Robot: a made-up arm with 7 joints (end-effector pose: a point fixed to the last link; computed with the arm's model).
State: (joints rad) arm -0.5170 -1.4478 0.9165 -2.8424 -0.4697 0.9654 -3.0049
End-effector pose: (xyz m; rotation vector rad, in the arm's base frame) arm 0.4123 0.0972 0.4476 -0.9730 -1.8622 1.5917
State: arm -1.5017 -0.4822 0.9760 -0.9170 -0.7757 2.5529 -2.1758
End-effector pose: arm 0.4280 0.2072 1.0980 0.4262 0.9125 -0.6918
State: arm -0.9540 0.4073 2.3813 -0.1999 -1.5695 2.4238 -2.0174
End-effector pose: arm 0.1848 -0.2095 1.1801 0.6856 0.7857 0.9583
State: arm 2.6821 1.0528 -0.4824 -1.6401 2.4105 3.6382 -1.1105
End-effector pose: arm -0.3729 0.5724 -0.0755 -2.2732 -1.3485 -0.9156
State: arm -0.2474 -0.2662 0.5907 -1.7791 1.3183 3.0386 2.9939
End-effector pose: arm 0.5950 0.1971 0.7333 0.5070 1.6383 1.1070
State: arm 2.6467 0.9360 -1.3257 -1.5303 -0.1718 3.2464 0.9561
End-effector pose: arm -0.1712 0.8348 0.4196 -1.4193 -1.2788 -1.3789
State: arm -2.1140 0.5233 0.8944 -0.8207 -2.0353 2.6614 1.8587
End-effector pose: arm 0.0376 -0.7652 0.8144 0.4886 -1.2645 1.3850
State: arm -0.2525 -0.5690 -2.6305 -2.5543 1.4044 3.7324 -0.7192
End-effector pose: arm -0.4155 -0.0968 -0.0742 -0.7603 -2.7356 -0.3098
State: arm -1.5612 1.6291 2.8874 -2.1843 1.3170 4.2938 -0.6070
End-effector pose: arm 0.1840 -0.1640 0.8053 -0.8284 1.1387 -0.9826
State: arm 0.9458 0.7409 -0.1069 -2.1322 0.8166 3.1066 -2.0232
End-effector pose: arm 0.4689 0.4228 -0.1138 1.5278 2.6202 0.3593
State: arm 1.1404 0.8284 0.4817 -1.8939 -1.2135 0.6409 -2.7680
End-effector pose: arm -0.0042 0.6872 -0.1218 1.2995 -1.1248 2.5829
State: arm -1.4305 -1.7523 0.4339 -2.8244 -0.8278 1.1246 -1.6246
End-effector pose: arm 0.1757 -0.1816 0.6620 2.4866 -0.3897 -1.6286
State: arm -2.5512 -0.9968 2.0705 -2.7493 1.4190 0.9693 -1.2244
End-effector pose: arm 0.1654 -0.3548 -0.1141 -1.6361 0.7301 0.3027
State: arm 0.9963 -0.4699 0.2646 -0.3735 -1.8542 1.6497 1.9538
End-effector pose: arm -0.1920 -0.1746 1.2202 -0.3432 1.5188 -1.3896
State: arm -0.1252 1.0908 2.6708 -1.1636 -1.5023 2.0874 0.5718
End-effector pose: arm 0.3726 0.2186 1.0967 -1.4325 -0.6451 -1.0569
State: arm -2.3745 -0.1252 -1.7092 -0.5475 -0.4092 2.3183 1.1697
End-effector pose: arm -0.1013 0.3056 1.1939 -1.2850 -0.5444 -0.1664
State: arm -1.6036 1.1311 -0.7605 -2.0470 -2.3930 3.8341 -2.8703
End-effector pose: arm -0.4080 -0.3219 -0.1340 -0.0292 3.0577 0.6788
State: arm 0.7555 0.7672 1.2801 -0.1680 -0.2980 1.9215 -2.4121
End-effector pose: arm 0.4688 0.5280 0.9513 -0.5395 2.3834 1.9224
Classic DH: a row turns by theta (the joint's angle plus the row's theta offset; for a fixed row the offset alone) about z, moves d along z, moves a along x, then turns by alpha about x. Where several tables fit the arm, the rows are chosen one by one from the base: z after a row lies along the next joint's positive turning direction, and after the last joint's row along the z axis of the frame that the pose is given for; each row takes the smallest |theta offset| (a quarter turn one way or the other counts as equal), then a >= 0, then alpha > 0; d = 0 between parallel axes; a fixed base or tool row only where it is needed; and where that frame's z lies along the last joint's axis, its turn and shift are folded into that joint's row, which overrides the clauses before.
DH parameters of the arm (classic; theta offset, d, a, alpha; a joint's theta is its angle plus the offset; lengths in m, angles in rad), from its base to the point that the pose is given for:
joint 1: 0 0.237 0 -1.5708
joint 2: 0 0 0 1.5708
joint 3: 0 0.32 0.103 1.5708
joint 4: 0 0 -0.127 -1.5708
joint 5: 0 0.591 0 1.5708
joint 6: 0 0 0.08 1.5708
joint 7: 0 0 0 0

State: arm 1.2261 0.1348 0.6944 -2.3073 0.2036 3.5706 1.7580
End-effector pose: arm -0.2060 0.6224 0.2601 -2.0200 0.1395 0.4613
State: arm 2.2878 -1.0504 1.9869 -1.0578 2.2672 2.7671 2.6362
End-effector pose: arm 0.0239 -0.9040 0.4151 1.5708 0.7126 -0.3933
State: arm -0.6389 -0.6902 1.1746 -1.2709 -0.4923 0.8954 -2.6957
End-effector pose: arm 0.2598 0.6033 0.8803 0.4248 2.3815 -1.1969
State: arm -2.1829 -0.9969 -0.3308 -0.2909 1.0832 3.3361 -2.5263
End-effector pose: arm 0.3341 0.6529 0.8050 -0.9037 -0.0383 -0.6717
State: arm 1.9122 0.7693 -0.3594 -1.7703 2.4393 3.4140 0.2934
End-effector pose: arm 0.0560 0.6903 0.0066 -2.1821 1.3178 -0.1107
